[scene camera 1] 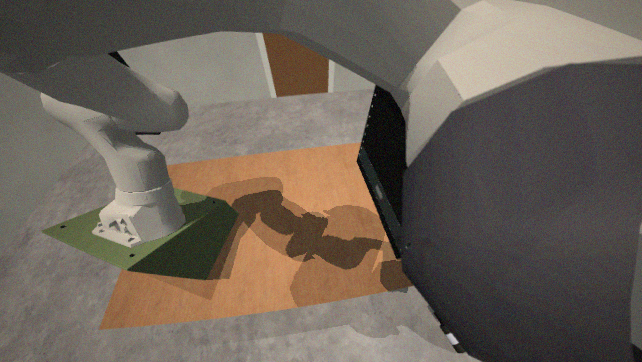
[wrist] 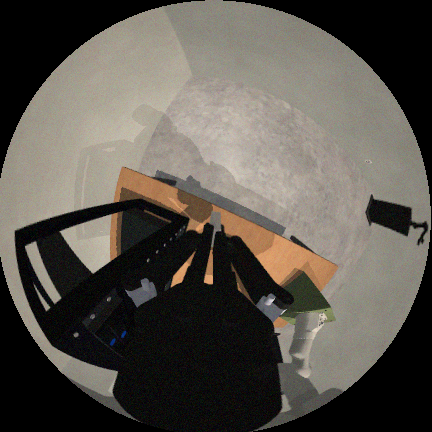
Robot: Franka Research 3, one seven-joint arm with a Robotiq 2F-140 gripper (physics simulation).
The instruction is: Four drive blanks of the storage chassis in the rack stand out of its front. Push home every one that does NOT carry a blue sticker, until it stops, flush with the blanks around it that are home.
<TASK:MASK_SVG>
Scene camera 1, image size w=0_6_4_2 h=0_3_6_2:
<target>black rack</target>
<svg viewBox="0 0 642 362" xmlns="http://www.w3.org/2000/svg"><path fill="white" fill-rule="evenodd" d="M375 85L357 157L357 164L395 257L399 259L403 254L401 254L403 173L408 168L406 163L406 122L391 93Z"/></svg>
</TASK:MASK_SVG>
